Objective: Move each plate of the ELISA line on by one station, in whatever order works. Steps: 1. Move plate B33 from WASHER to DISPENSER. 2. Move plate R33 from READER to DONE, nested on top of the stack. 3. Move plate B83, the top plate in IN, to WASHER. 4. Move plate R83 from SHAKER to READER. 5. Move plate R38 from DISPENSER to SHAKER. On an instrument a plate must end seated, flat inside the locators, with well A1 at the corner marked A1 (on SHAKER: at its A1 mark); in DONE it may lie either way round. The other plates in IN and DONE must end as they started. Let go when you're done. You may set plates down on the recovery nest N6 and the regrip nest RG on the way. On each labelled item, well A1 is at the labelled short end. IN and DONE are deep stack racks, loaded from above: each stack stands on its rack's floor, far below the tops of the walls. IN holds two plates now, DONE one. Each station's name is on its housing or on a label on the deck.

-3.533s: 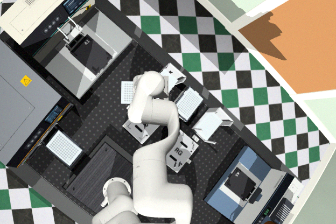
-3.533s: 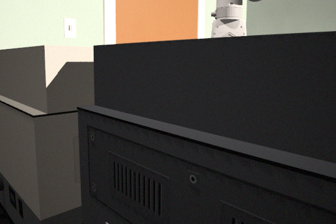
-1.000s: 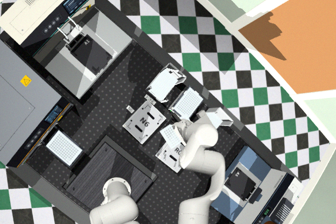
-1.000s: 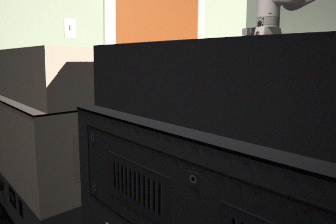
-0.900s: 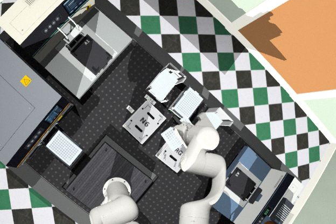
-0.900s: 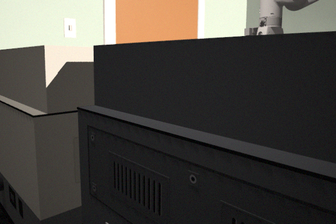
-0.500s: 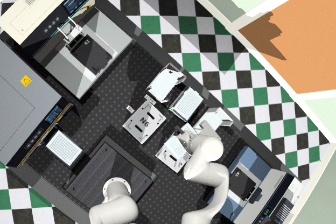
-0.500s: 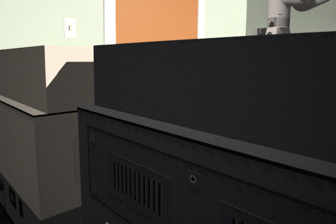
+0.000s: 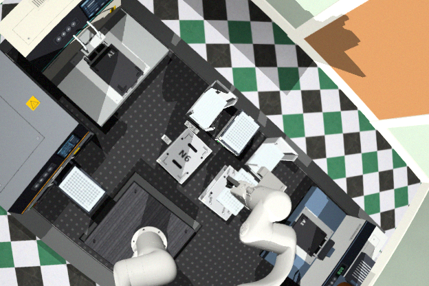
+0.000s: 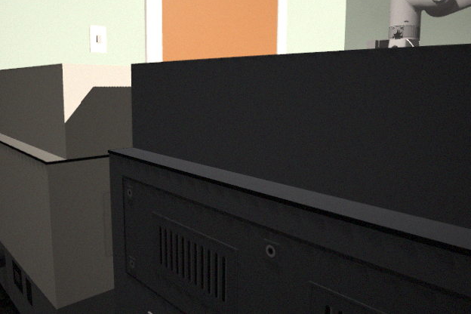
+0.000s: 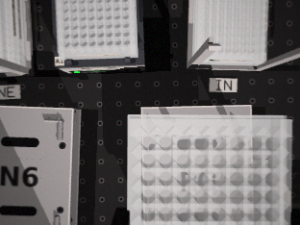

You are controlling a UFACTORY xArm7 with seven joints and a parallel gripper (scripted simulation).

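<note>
Right now my hand is 170 mm above the regrip nest RG, 20 mm to the left of it and 10 mm past it. Round my hand: dark reader nest 380 mm to the left, 320 mm behind, 120 mm below; then N6 nest 190 mm below, 180 mm to the left, 10 mm behind.
</note>
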